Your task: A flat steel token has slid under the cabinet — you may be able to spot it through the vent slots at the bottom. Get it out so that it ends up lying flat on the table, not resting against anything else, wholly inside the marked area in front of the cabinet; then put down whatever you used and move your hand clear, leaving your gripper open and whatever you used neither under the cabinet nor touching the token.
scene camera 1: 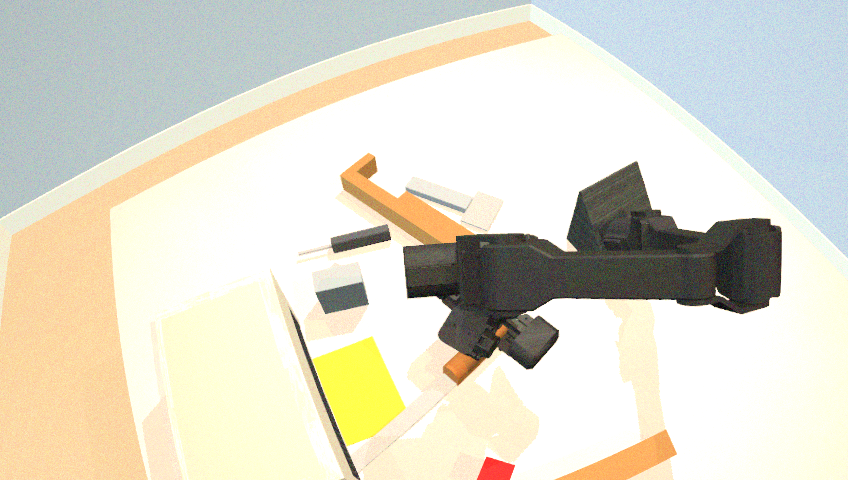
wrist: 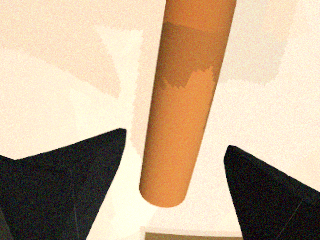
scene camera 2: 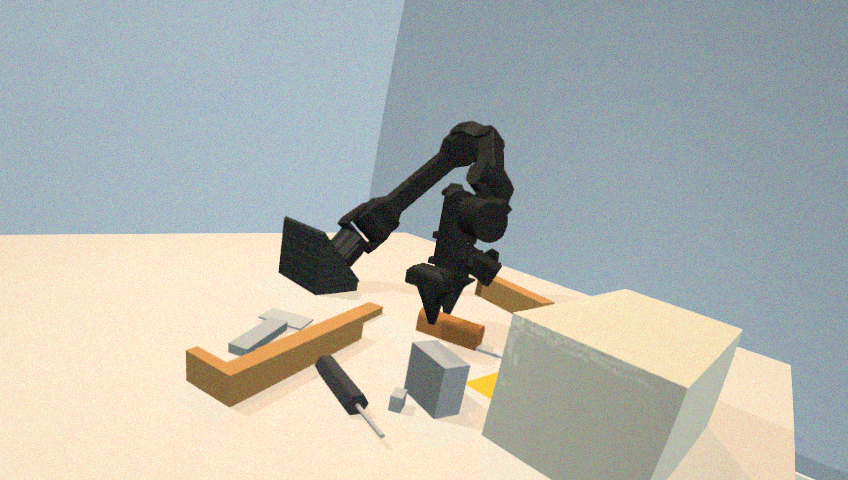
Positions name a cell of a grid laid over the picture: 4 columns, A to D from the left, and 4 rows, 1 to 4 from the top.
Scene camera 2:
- my gripper: C3
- orange l-shaped bar: B4
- grey block: C4
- dark-handled pin tool: B4
